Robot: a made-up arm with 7 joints.
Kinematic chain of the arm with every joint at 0, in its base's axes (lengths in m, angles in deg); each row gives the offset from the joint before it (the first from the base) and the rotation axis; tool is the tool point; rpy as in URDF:
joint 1: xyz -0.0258 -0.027 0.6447 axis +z
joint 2: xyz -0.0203 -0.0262 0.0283 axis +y
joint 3: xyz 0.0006 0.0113 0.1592 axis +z
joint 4: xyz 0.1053 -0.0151 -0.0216 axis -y
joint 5: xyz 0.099 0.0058 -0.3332 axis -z
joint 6: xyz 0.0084 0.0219 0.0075 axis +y
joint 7: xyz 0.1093 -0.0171 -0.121 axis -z
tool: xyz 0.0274 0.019 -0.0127 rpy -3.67 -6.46 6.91
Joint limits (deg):
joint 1: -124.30..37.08
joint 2: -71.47..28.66
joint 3: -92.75..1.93
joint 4: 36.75..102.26
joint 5: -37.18..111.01
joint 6: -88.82..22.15
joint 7: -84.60..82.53
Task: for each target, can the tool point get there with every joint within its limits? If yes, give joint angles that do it. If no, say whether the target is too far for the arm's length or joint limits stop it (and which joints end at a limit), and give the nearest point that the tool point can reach.
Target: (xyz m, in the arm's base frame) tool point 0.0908 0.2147 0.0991
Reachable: no: joint limits stop it (at a limit: joint 1, joint 2, joint 3, joint 4, joint 5, joint 6) | nearest point 0.2012 0.2205 0.2746 | short by 0.207 m
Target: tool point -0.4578 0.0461 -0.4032
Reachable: no: too far | nearest point -0.3541 -0.0814 0.2776 | short by 0.700 m
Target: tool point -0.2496 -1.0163 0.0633
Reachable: no: too far | nearest point -0.1506 -0.5786 0.4133 | short by 0.569 m
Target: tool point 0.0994 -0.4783 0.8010
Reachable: yes | joints -20.80 7.52 -50.39 44.03 9.21 -75.81 7.91
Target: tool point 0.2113 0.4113 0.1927
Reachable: no: joint limits stop it (at a limit: joint 1, joint 2, joint 3, joint 4, joint 5) | nearest point 0.2333 0.2832 0.3047 | short by 0.172 m
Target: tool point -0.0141 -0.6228 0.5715
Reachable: yes | joints -79.26 12.77 -10.59 54.00 -6.01 7.71 -5.15
